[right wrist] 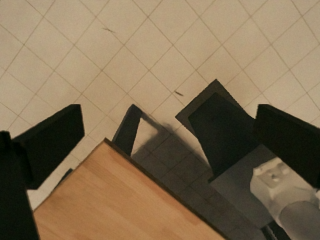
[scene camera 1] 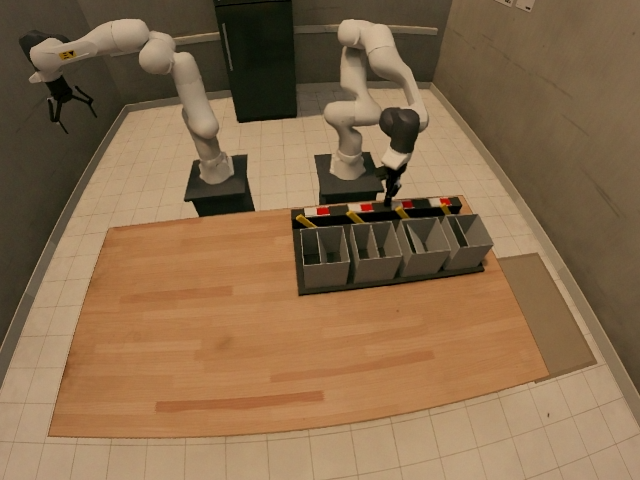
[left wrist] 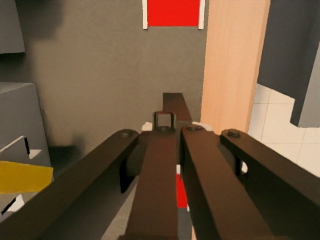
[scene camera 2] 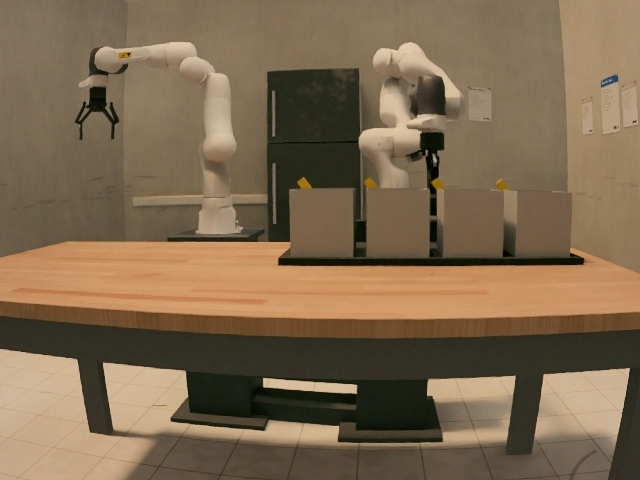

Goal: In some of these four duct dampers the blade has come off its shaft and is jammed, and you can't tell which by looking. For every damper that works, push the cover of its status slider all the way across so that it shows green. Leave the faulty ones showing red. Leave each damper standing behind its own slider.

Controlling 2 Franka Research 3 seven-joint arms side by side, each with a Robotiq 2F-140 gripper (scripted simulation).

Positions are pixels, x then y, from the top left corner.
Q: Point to a damper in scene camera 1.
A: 375, 268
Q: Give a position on a damper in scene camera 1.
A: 464, 253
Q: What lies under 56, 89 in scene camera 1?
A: The right gripper.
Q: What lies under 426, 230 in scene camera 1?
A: A damper.
